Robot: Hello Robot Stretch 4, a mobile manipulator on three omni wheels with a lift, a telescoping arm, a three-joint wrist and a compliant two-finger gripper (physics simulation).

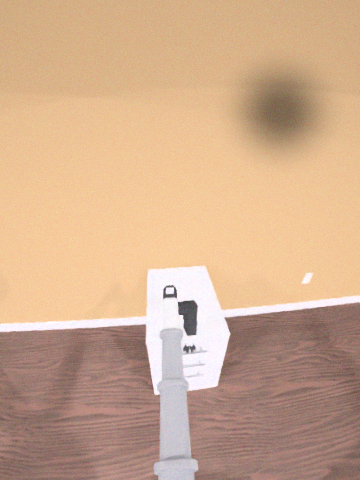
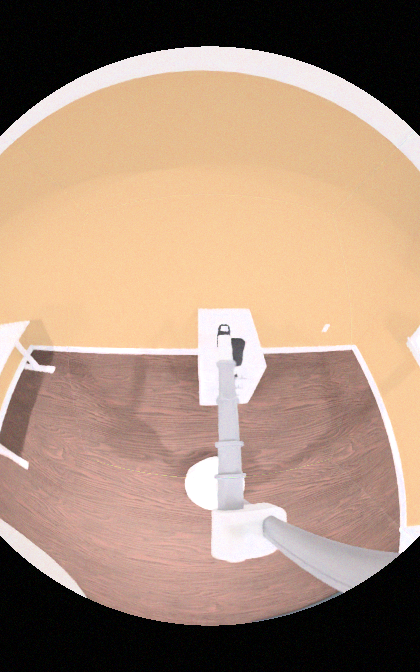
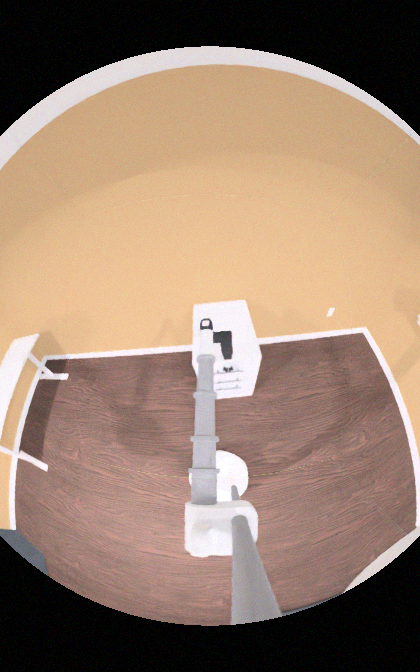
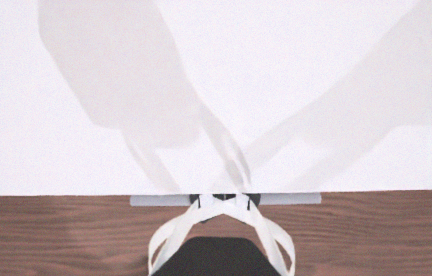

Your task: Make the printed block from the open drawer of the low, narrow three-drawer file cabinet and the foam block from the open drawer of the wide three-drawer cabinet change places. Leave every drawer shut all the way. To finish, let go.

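Observation:
A white three-drawer cabinet stands against the wall; I cannot tell for sure which of the two it is. Its front shows three handles one above another, and no drawer stands visibly out. My gripper is at the top handle, close against the front. Its fingers are shut on no visible object, with the tips splayed slightly sideways beside the bar. The printed block, the foam block and a second cabinet do not show.
My extended arm reaches over the left part of the cabinet. A white table-like piece stands at the left. A round white shape is below the arm. A small white plate is on the wall at right.

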